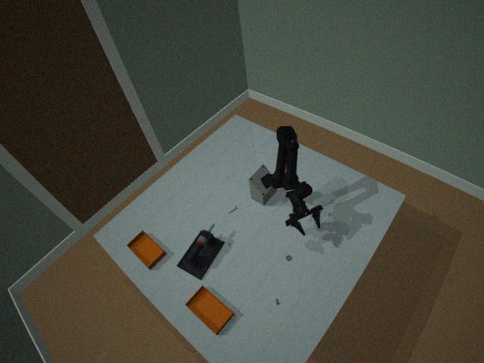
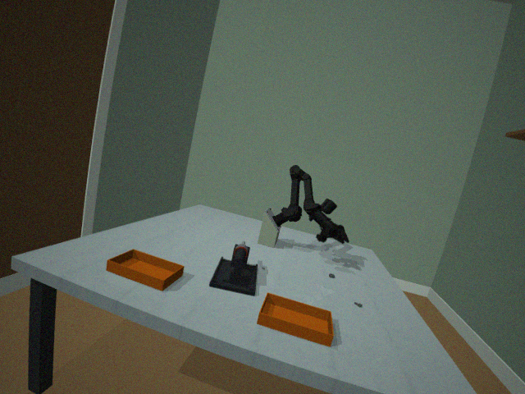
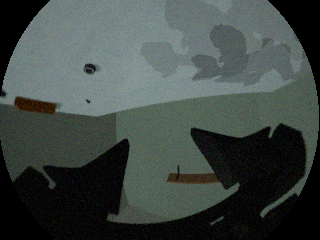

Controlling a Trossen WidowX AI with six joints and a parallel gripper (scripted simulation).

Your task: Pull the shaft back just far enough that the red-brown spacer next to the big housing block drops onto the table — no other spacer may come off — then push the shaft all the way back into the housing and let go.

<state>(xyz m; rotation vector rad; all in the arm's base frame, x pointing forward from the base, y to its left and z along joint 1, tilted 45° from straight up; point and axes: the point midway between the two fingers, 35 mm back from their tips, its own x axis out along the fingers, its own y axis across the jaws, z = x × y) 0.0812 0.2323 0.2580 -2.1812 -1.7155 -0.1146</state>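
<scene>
Right now the shaft is 37 cm ahead of my gripper tip, 39 cm to the right of it and 6 cm below it. Also, from my gripper tip: red-brown spacer (40 cm ahead, 38 cm to the right, 6 cm below); then base plate (43 cm ahead, 37 cm to the right, 9 cm below).
</scene>
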